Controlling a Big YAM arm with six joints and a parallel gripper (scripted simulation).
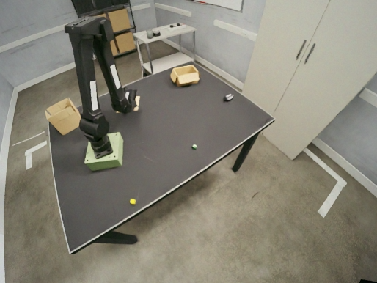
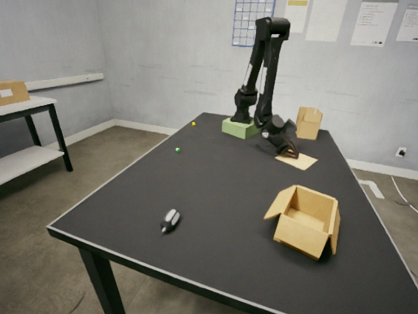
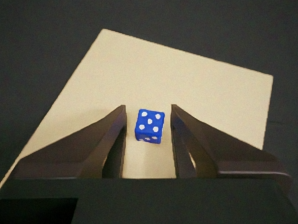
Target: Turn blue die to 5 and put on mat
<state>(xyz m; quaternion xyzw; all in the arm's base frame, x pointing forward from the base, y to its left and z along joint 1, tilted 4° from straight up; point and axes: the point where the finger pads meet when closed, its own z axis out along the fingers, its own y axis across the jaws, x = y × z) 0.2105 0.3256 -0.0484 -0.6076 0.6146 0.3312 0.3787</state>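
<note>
Now: the blue die 10 mm below my hand. From my hand the other things lie so: cardboard box: 390 mm behind, 40 mm to the left, 50 mm above; green die: 200 mm ahead, 510 mm to the right, 10 mm below; tan mat: 20 mm below.
</note>
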